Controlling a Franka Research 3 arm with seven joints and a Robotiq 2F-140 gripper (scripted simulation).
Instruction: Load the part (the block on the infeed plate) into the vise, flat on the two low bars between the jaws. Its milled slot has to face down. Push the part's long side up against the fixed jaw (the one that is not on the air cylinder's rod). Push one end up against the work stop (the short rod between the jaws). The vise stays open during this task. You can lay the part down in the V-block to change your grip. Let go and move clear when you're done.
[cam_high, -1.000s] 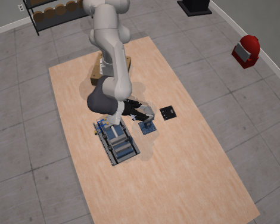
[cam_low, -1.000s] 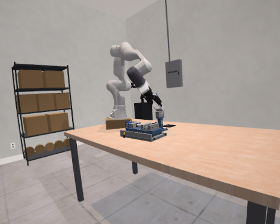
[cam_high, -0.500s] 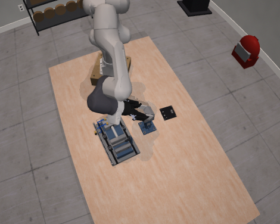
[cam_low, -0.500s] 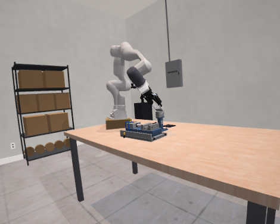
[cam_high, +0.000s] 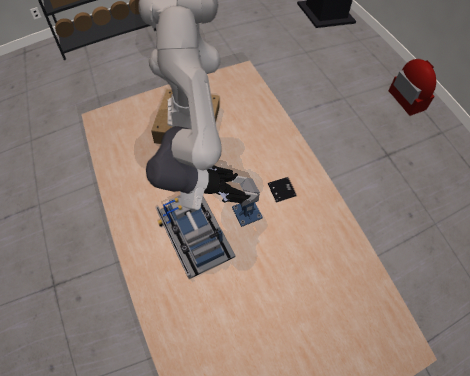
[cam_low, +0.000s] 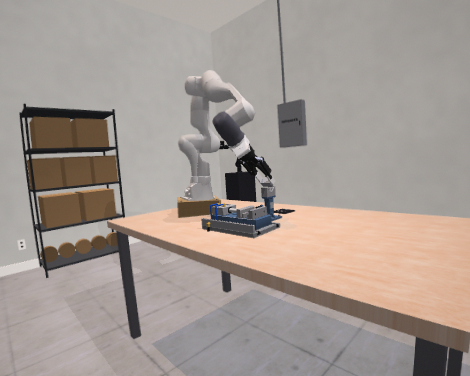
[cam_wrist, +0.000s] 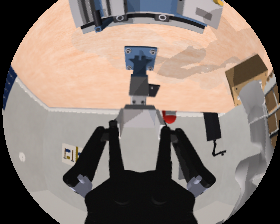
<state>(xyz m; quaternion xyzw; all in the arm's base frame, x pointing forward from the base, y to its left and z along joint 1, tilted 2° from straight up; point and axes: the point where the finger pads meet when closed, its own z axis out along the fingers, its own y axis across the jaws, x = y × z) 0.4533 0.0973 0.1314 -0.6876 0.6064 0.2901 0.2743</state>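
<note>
Right now the part is 20 mm to the left of my hand and 20 mm below it. Round my hand: vise 200 mm to the right, 160 mm below, 30 mm ahead; then black infeed plate 200 mm below, 180 mm to the left, 60 mm behind.
</note>
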